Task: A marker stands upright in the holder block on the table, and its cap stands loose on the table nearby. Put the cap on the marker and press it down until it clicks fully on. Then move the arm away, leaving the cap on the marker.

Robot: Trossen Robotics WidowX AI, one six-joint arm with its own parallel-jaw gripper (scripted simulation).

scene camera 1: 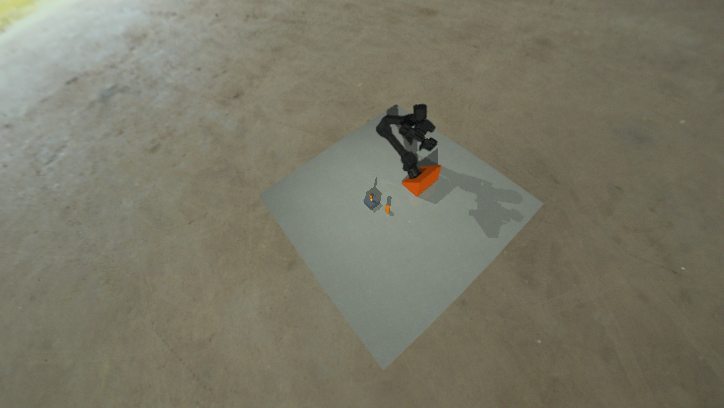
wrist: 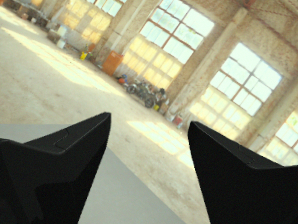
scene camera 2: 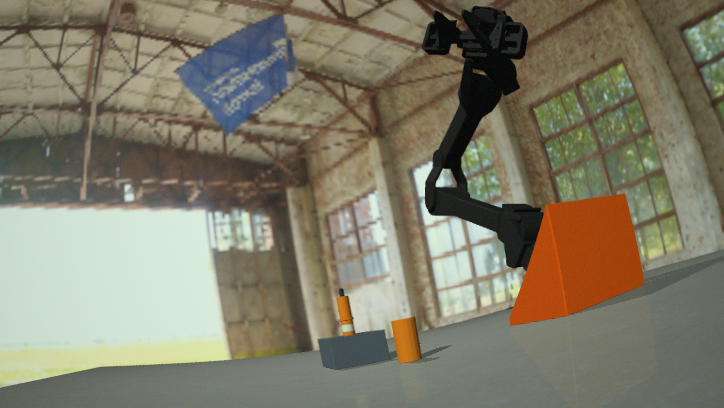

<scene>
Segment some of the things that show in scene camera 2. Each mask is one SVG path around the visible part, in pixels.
My gripper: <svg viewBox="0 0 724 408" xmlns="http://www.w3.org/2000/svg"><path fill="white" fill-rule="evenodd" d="M422 43L422 48L428 55L446 55L450 51L451 44L457 44L458 48L463 49L461 56L473 60L474 69L495 73L504 67L507 59L521 60L521 58L524 58L528 34L522 22L513 22L512 18L507 16L505 10L500 11L492 7L474 6L471 12L462 10L461 13L466 25L469 27L466 31L460 31L456 27L457 20L449 20L441 12L435 10L433 13L435 22L428 24Z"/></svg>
An orange cap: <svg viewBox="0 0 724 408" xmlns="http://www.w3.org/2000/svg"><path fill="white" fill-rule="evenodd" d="M415 317L391 321L398 363L422 359Z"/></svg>
</scene>
